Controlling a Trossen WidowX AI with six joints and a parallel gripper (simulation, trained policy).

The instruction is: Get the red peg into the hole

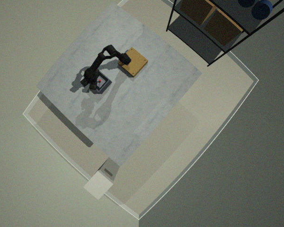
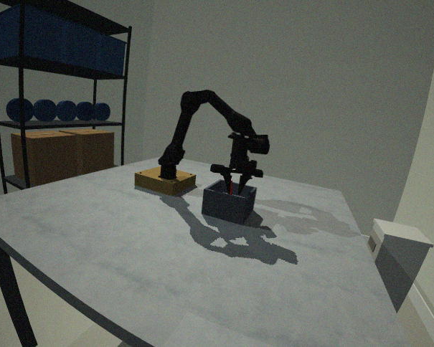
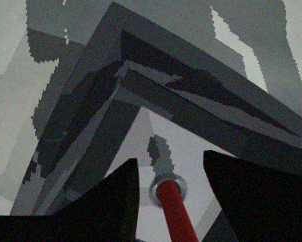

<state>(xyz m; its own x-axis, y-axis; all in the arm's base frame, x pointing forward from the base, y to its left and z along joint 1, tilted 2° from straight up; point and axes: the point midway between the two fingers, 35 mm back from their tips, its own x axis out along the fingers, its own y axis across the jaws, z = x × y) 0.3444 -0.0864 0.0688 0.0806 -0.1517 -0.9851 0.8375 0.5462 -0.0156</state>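
My gripper tip is 3 cm to the right of the red peg and 2 cm past it. Round my gripper tip: light plate 4 cm below, 3 cm to the left, 2 cm behind; then dark box 6 cm below, 3 cm to the left, 2 cm behind.
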